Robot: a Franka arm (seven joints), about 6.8 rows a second.
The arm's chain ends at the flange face. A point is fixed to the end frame.
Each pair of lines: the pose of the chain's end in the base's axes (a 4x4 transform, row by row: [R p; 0 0 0 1], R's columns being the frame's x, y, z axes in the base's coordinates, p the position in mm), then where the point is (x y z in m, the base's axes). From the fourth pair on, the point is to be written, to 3 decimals.
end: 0.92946 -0.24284 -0.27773 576.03; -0.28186 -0.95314 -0.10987 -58.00; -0.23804 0.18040 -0.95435 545.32; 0 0 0 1
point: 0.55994 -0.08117 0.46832
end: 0.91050 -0.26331 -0.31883 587.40; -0.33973 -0.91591 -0.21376 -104.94; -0.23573 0.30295 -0.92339 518.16; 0 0 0 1
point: 0.56756 -0.13659 0.44516
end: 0.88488 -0.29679 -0.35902 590.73; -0.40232 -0.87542 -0.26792 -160.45; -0.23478 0.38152 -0.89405 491.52; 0 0 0 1
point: 0.56700 -0.19659 0.42184
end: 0.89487 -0.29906 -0.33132 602.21; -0.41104 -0.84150 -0.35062 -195.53; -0.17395 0.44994 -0.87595 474.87; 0 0 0 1
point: 0.581 -0.238 0.408
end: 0.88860 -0.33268 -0.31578 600.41; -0.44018 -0.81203 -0.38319 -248.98; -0.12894 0.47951 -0.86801 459.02; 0 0 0 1
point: 0.580 -0.294 0.394
